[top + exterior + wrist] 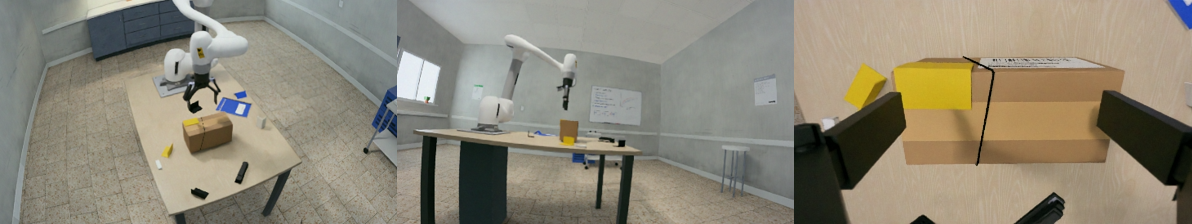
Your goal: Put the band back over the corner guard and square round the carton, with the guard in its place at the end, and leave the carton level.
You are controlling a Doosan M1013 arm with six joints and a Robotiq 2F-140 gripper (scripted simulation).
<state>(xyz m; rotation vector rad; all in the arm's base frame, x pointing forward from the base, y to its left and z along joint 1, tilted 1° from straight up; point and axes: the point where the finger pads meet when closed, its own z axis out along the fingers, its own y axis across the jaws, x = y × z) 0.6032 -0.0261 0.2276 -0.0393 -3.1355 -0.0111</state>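
Right now my hand is 160 mm above the brown carton, 50 mm short of it and 10 mm to the right of it. From my hand the other things lie so: white block (310 mm to the right, 230 mm below, 120 mm ahead); then blue folder (290 mm to the left, 240 mm below, 170 mm behind).
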